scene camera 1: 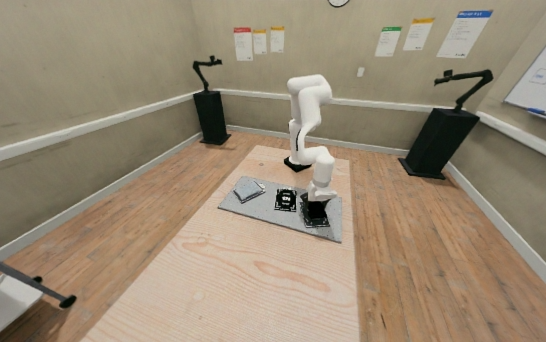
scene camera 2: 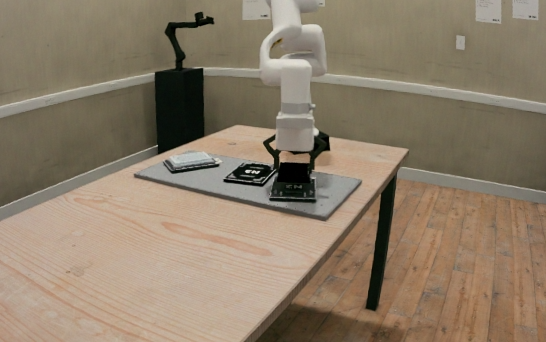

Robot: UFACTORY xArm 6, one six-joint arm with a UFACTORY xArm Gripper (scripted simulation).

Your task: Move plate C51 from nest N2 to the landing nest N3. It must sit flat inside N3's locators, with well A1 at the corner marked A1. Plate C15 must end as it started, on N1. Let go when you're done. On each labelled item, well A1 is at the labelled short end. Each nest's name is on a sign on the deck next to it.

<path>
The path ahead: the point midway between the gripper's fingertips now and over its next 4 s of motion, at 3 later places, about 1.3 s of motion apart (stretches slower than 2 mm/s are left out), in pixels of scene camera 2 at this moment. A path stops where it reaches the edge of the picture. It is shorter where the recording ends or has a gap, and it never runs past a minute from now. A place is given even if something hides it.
My gripper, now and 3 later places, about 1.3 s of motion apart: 294, 171; 294, 151; 266, 140; 252, 141
</path>
